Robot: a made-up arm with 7 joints. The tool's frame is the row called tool.
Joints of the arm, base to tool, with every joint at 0 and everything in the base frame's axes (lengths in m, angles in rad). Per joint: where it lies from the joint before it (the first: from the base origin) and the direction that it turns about. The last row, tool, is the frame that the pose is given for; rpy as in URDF.
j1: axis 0 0 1 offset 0 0 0.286
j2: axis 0 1 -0.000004 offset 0 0 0
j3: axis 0 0 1 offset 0 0 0.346
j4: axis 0 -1 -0.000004 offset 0.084 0 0
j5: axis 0 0.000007 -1 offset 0.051 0 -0.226
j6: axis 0 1 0.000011 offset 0 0 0
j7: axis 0 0.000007 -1 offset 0.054 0 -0.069
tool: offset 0 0 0 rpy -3.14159 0 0
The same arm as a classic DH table. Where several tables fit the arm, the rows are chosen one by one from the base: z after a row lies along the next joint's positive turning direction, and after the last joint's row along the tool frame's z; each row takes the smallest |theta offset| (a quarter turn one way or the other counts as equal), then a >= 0, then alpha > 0; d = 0 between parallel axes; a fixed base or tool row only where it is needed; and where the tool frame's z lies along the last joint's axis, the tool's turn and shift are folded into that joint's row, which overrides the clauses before.
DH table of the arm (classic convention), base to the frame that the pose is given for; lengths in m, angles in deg. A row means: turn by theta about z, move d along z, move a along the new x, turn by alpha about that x. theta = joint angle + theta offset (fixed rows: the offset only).
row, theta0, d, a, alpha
j1, 0.00, 0.2860, 0.0000, -90.00
j2, 0.00, 0.0000, 0.0000, 90.00
j3, 0.00, 0.3460, 0.0840, 90.00
j4, 0.00, 0.0000, 0.0510, 90.00
j5, 0.00, 0.2260, 0.0000, 90.00
j6, 0.00, 0.0000, 0.0540, -90.00
j7, 0.00, 0.0690, 0.0000, 0.00

